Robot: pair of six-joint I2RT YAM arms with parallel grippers.
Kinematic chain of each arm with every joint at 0, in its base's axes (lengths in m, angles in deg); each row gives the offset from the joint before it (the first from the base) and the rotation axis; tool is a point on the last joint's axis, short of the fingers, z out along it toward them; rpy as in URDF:
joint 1: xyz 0 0 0.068 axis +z
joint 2: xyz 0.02 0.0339 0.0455 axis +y
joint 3: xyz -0.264 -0.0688 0 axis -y
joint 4: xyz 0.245 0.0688 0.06 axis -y
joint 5: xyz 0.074 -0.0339 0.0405 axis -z
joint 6: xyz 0.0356 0 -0.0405 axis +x
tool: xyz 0 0 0 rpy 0 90 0
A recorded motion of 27 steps. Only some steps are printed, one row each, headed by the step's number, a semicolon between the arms.
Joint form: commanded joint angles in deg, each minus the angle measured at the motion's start. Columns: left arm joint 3, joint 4, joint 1, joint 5, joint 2, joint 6; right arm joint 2, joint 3, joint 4, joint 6, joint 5, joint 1.
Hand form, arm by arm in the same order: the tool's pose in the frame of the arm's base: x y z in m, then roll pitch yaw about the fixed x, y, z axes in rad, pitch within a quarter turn. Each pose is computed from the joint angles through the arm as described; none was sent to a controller.
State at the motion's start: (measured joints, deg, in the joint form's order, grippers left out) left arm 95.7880 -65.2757 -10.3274 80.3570 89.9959 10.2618; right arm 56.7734 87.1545 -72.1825 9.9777 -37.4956 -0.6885
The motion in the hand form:
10: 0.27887 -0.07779 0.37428 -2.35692 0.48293 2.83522; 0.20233 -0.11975 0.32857 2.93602 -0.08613 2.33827
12: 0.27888 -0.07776 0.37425 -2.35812 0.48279 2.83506; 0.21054 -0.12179 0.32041 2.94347 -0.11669 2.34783
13: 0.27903 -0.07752 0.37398 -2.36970 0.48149 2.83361; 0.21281 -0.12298 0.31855 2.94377 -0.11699 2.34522
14: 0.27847 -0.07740 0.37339 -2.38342 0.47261 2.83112; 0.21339 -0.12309 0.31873 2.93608 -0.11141 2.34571
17: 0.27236 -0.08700 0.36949 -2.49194 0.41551 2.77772; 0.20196 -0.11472 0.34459 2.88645 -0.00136 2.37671
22: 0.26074 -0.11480 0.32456 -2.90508 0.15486 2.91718; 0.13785 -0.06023 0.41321 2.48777 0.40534 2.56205
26: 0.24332 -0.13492 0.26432 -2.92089 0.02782 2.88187; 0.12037 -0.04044 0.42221 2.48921 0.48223 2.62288
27: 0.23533 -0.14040 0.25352 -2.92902 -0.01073 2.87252; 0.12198 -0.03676 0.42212 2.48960 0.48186 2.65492
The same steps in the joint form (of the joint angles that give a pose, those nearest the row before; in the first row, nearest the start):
10: 0.37 -10.71 -0.02 -32.44 -0.57 -0.72; 27.58 -2.56 -20.06 3.82 24.89 -31.82
12: 0.37 -10.71 -0.02 -32.50 -0.57 -0.72; 29.64 -2.62 -19.74 3.87 24.90 -31.19
13: 0.37 -10.71 -0.02 -33.13 -0.57 -0.72; 30.10 -2.62 -19.26 4.07 24.89 -31.15
14: 0.37 -11.13 -0.09 -33.94 -0.57 -0.72; 30.05 -2.62 -18.88 4.07 24.55 -31.15
17: 0.37 -13.42 -2.80 -40.37 -0.57 -1.03; 25.90 -0.33 -18.93 2.47 23.19 -31.08
22: -7.71 -12.33 -11.96 -68.43 -0.50 -19.78; 7.98 1.57 -17.57 -8.33 0.61 -31.08
26: -21.11 -5.55 -17.16 -68.37 -0.50 -23.15; 3.52 1.57 -17.62 -8.31 0.83 -27.52
27: -23.52 -5.14 -18.95 -68.39 -0.50 -24.44; 3.58 1.57 -17.57 -8.31 0.85 -25.68

